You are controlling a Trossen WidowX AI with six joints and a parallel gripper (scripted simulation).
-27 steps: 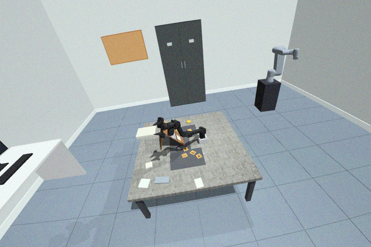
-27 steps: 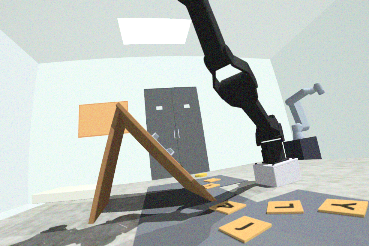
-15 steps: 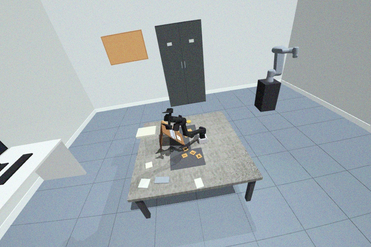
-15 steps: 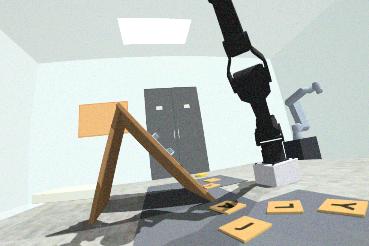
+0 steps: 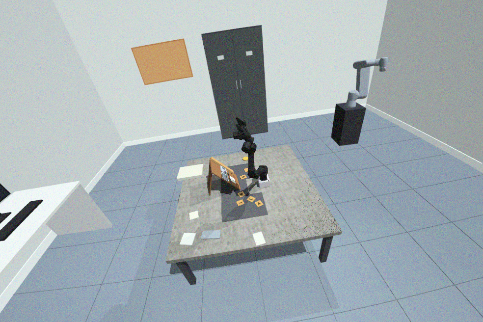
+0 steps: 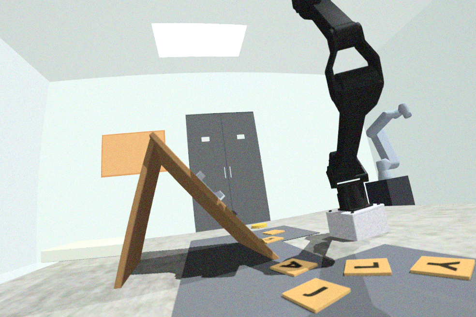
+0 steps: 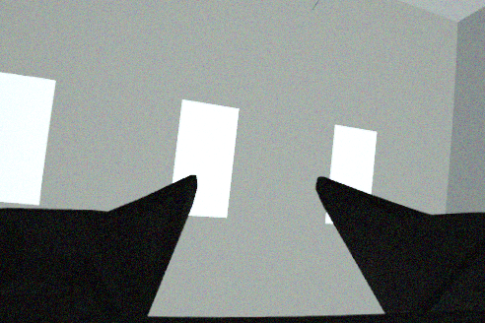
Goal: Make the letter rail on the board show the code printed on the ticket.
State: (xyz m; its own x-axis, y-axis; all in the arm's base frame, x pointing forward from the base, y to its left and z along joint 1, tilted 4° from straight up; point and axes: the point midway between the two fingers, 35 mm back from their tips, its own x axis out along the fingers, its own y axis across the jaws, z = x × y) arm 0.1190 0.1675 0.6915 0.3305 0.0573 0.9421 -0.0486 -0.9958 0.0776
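The orange tile marked 5 is 77 cm below my gripper tip, 34 cm to the right of it and 3 cm ahead of it. Also, from my gripper tip: letter tile (77 cm below, 3 cm behind, 1 cm to the right); white ticket (70 cm below, 24 cm to the right, 13 cm ahead); j tile (77 cm below, 7 cm ahead, 2 cm to the left).
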